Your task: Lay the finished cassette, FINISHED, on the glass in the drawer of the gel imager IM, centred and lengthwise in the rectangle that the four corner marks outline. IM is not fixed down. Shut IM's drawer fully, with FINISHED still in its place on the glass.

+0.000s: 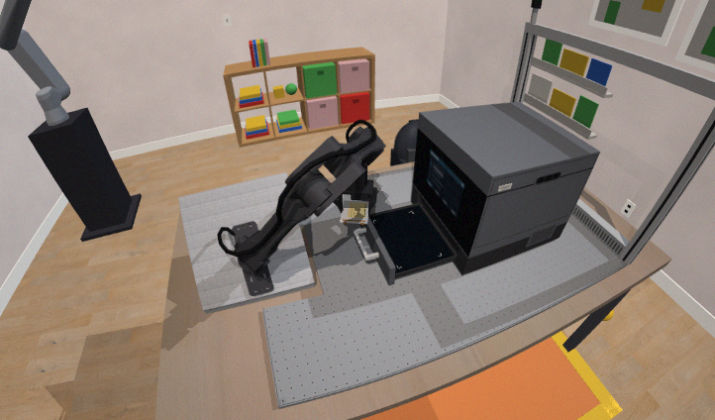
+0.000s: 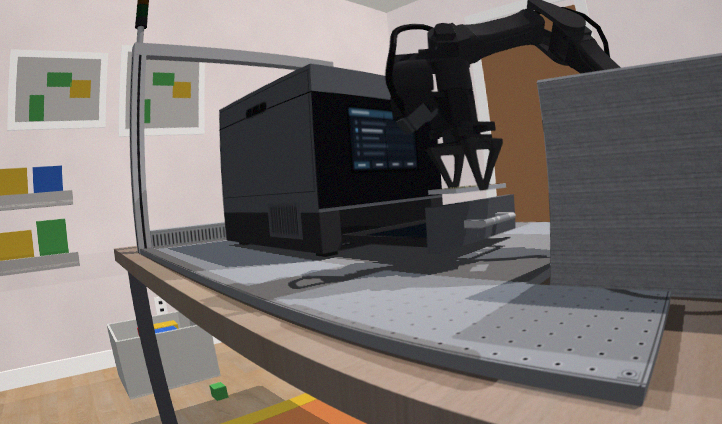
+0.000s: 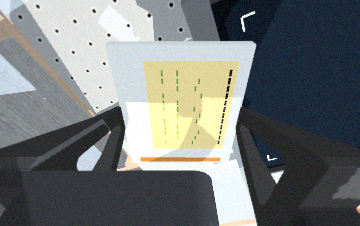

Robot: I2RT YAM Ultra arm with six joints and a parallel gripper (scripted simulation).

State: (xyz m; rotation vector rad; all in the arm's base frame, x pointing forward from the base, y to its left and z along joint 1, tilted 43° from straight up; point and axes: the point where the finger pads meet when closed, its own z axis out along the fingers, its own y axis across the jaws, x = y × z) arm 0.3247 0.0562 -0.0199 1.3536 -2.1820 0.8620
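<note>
Right now the drawer is 140 mm ahead of my hand, 90 mm to the right of it and 70 mm below it. From my hand the other things lie so: metal frame post (860 mm ahead, 260 mm to the left, 160 mm above); finished cassette (right at my hand).
</note>
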